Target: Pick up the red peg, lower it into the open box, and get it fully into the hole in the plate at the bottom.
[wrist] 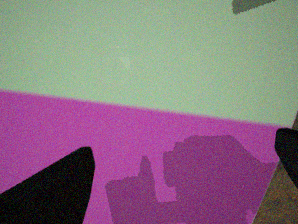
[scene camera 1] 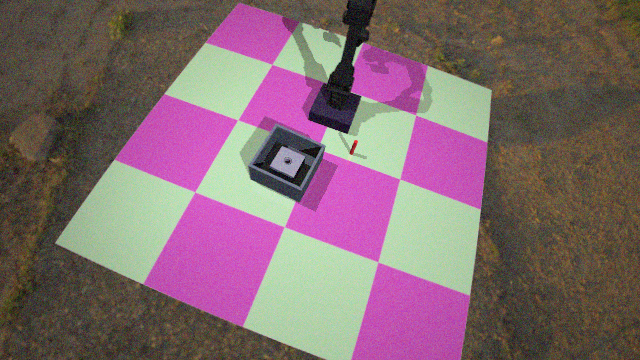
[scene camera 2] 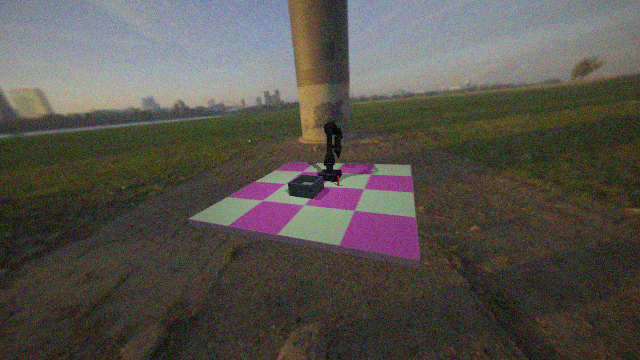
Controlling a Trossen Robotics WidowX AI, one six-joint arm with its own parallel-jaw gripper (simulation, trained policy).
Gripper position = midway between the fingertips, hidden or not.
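Note:
I can see my gripper (wrist: 185, 147). There is also a light grey plate (scene camera 1: 287, 164) that I can see, though in the wrist view the plate is out of frame.

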